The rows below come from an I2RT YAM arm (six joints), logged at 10 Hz.
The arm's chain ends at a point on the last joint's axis. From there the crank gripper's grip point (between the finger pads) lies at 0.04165 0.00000 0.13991 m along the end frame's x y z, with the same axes.
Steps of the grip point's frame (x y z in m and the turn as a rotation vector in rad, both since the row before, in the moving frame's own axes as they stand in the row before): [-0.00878 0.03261 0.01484 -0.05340 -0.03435 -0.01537]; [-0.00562 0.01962 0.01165 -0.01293 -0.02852 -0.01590]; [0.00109 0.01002 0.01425 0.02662 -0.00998 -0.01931]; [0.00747 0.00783 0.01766 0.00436 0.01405 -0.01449]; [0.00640 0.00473 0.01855 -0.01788 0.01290 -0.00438]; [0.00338 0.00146 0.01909 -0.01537 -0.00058 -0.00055]
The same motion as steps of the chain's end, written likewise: [-0.00401 0.02571 0.01368 -0.05340 -0.03435 -0.01537]; [-0.00162 0.01843 0.01053 -0.01293 -0.02852 -0.01590]; [0.00253 0.01454 0.01390 0.02662 -0.00998 -0.01931]; [0.00552 0.00906 0.01826 0.00436 0.01405 -0.01449]; [0.00459 0.00242 0.01912 -0.01788 0.01290 -0.00438]; [0.00346 -0.00067 0.01908 -0.01537 -0.00058 -0.00055]
